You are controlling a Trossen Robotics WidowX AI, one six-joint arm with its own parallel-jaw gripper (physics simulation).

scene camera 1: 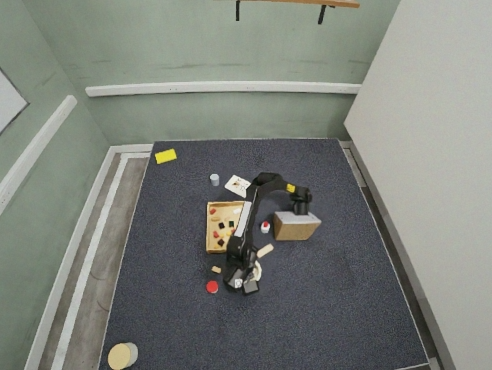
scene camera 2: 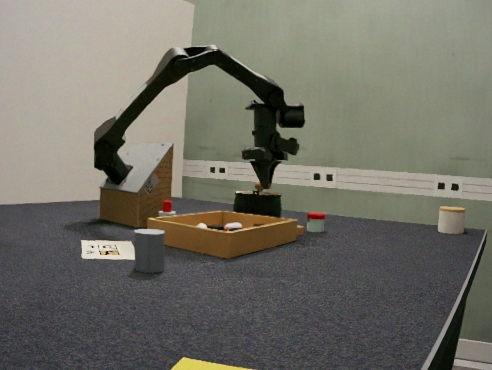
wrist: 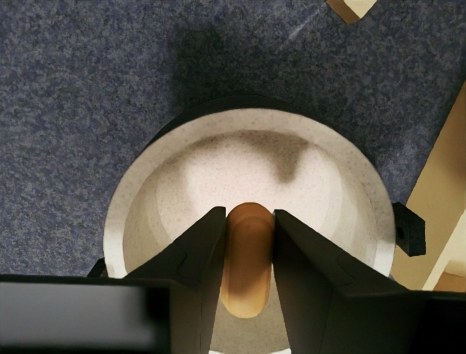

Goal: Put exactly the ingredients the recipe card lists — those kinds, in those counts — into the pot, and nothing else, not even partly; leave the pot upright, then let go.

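Places are measured from the arm's base along level axes (x ahead, y left, z up), in centimetres.
Where they show: gripper, between the fingertips: (scene camera 2: 266, 189) (wrist: 248, 219); arm's base, origin of its link: (scene camera 1: 301, 213) (scene camera 2: 119, 174).
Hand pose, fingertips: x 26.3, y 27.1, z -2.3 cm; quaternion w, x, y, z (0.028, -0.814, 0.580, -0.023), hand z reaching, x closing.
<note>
Each offset is from my fingertips to the top centre of the thing. "spot": to the spot under its first point.
My gripper (scene camera 2: 264, 186) (wrist: 248, 219) is shut on an orange-brown, sausage-shaped piece @[dy -0.4, dx -1.1, dz +1.7 cm] (wrist: 247, 270) (scene camera 2: 258, 185). It points down and holds the piece over the pot @[dy -1.0, dx -1.9, dz -0.1 cm] (scene camera 1: 257, 271) (scene camera 2: 257, 204) (wrist: 250, 119), close to rim height in scene camera 2. The pot is upright, dark outside and pale inside. The visible part of its floor is bare; the near part is hidden by the fingers. The ingredient tray @[dy -23.6, dx +8.0, dz -5.1 cm] (scene camera 1: 208, 230) (scene camera 2: 195, 236) (wrist: 436, 172) holds red, black, dark green, yellow, white and tan pieces. The recipe card @[dy -49.0, dx +3.3, dz -9.5 cm] (scene camera 1: 237, 185) (scene camera 2: 107, 250) lies flat; its marks are too small to read.
The arm's wedge base (scene camera 1: 297, 229) (scene camera 2: 125, 209) stands near a red-capped bottle @[dy -23.6, dx -10.3, dz -3.2 cm] (scene camera 1: 265, 228) (scene camera 2: 167, 206). A light board @[spot: dy -12.3, dx -10.4, dz -8.0 cm] (scene camera 1: 265, 250) lies by the pot. A small block @[dy -2.5, dx +11.4, dz -7.8 cm] (scene camera 1: 216, 269) (wrist: 350, 10), red-lidded jar @[dy +5.0, dx +12.1, dz -5.3 cm] (scene camera 1: 212, 287) (scene camera 2: 315, 223) and grey cup @[dy -50.8, dx +17.9, dz -3.8 cm] (scene camera 1: 214, 179) (scene camera 2: 149, 252) stand around the tray.
</note>
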